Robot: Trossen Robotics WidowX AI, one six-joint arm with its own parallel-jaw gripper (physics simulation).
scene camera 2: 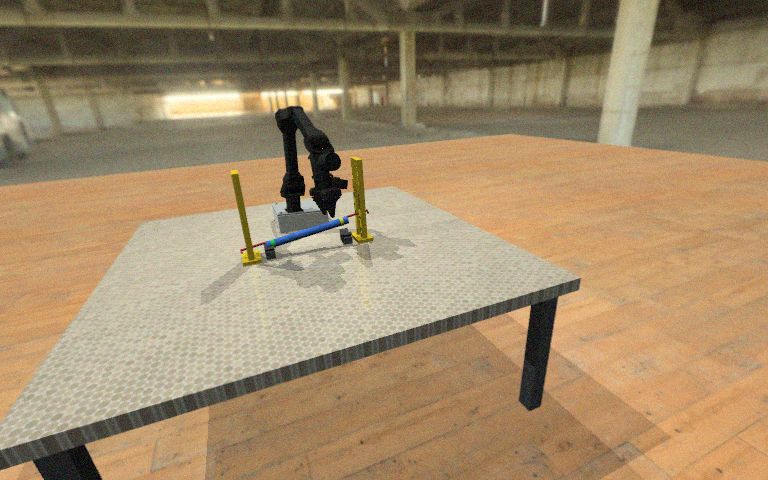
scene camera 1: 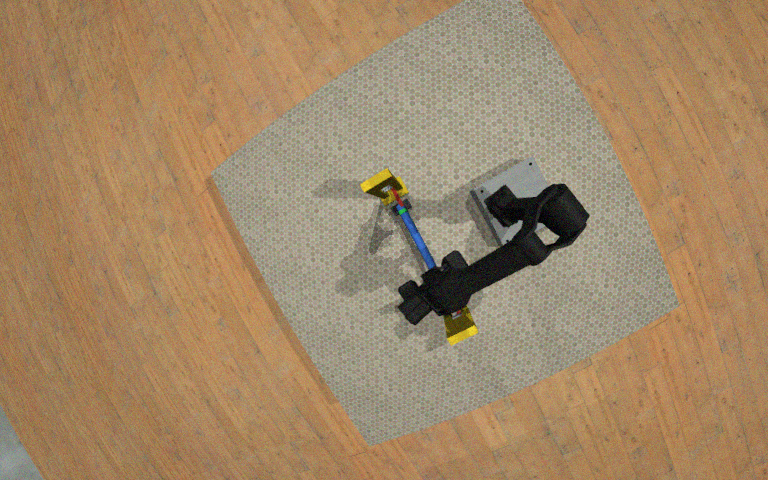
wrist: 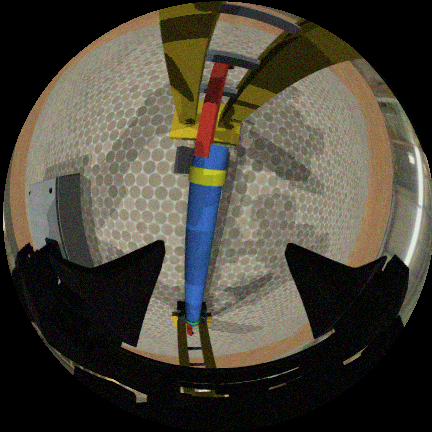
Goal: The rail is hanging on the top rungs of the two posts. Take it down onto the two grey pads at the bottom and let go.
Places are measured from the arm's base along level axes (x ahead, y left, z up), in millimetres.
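Pixels of known places: gripper, between the fingertips: [scene camera 2: 328,216] [wrist: 227,249]; arm's base, origin of its link: [scene camera 2: 294,210] [scene camera 1: 498,203].
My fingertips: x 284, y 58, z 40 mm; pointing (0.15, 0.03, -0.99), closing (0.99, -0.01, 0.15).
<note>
Ahead of a thing's pixels: the offset from my fingertips to its top centre. "*": to the spot under its first point. Level surfaces: height alone.
The blue rail [scene camera 1: 417,240] [scene camera 2: 308,232] [wrist: 201,225] slants between two yellow ladder posts. Its green-banded end is low at the left post @(41 mm back, 275 mm right, 186 mm up) [scene camera 2: 241,217], at or just above a dark grey pad @(36 mm back, 214 mm right, 70 mm down) [scene camera 2: 270,253]. Its yellow-banded end is higher, clear above the other pad @(14 mm back, 62 mm left, 70 mm down) [scene camera 2: 345,236] [wrist: 183,160]. The red hook @(* 13 mm back, 96 mm left, 14 mm down) [wrist: 211,110] there reaches a rung of the right post @(9 mm back, 123 mm left, 186 mm up) [scene camera 2: 359,198] [wrist: 182,65], with a lower rung beneath. My gripper [scene camera 2: 332,214] [wrist: 227,249] is open and empty above the rail, nearer the yellow-banded end. In scene camera 1 the arm hides that end.
The arm's grey base plate [scene camera 1: 529,169] [scene camera 2: 300,220] [wrist: 42,192] stands on the table @(114 mm down) [scene camera 1: 481,90] [scene camera 2: 226,339] behind the rail. The right post rises close beside the gripper. The table's front edge [scene camera 2: 339,357] is in front of the posts.
</note>
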